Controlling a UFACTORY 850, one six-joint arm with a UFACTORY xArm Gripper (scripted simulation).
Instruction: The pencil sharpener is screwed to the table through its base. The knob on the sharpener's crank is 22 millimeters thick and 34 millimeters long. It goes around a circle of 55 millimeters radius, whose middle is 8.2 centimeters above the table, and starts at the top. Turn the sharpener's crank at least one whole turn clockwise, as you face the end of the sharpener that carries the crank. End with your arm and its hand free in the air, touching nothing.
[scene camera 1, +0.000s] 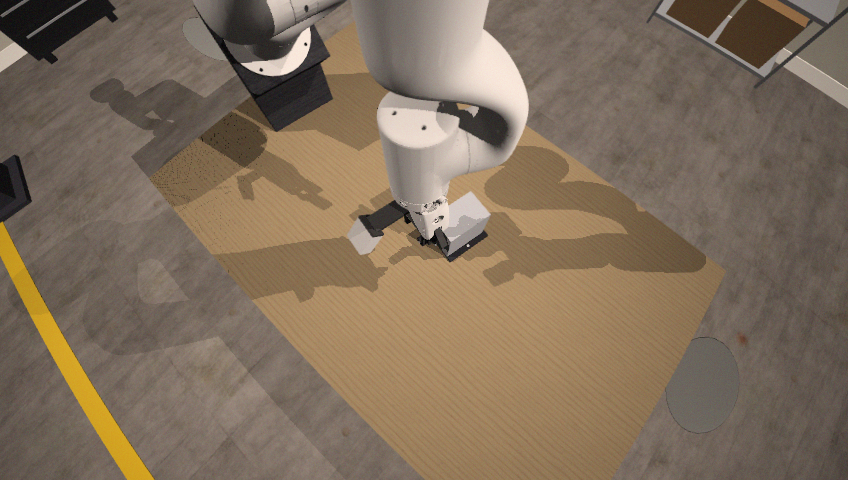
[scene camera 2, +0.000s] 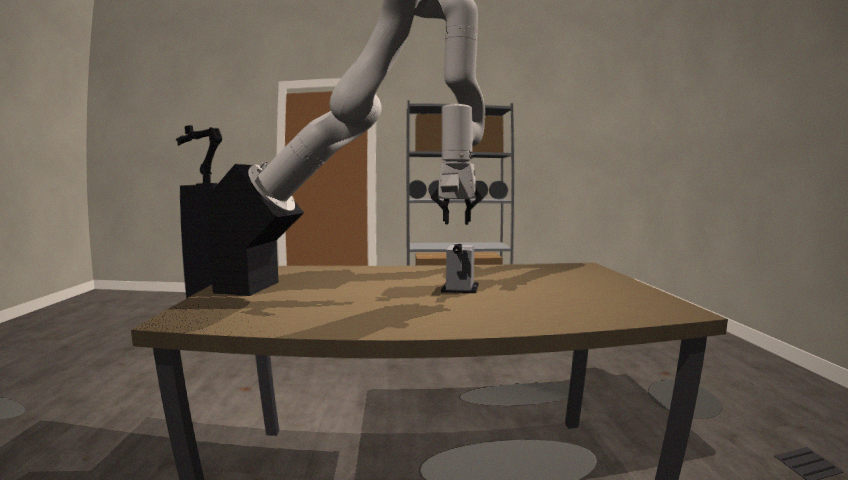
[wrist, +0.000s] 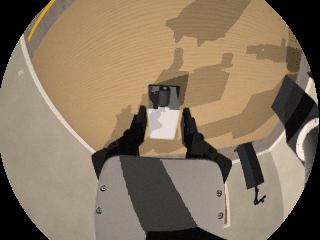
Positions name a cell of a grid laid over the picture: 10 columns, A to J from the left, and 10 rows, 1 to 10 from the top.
Labels:
my gripper: scene camera 1 E5; scene camera 2 F5; wrist F5

